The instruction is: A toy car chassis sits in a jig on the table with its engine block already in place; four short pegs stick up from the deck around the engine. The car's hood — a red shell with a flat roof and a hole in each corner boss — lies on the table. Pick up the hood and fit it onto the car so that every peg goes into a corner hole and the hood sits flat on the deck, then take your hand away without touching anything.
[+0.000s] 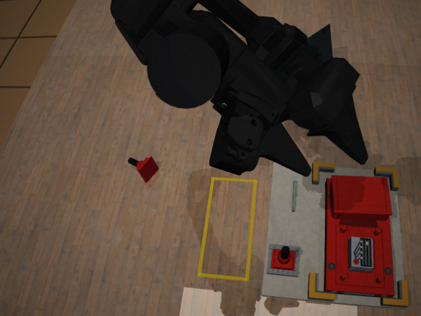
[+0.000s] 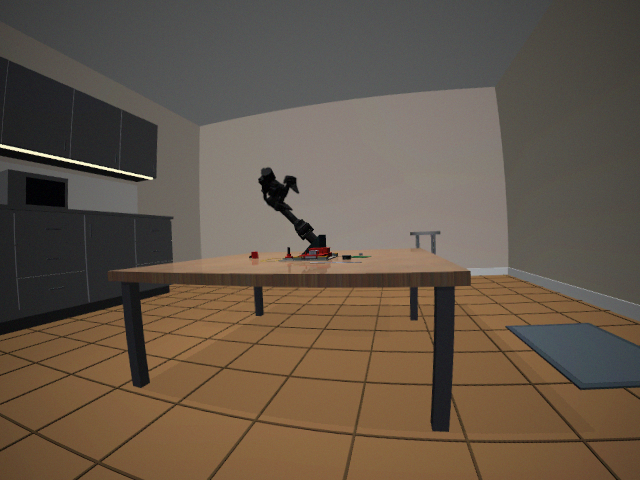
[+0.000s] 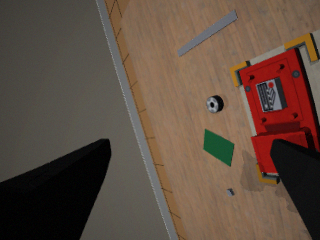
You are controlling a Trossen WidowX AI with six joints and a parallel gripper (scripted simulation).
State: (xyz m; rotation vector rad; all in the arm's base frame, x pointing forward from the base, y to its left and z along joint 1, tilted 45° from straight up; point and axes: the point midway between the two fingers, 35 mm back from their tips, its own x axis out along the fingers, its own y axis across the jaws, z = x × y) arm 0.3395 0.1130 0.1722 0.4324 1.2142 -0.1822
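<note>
Now: the red hood 90 mm behind my gripper tip, 90 mm to the left of it and 240 mm below it. Also, from my gripper tip: grey jig: 40 mm behind, 60 mm to the left, 270 mm below; grey engine block: 10 mm ahead, 90 mm to the left, 250 mm below; socket: 20 mm ahead, 40 mm to the right, 240 mm below.
</note>
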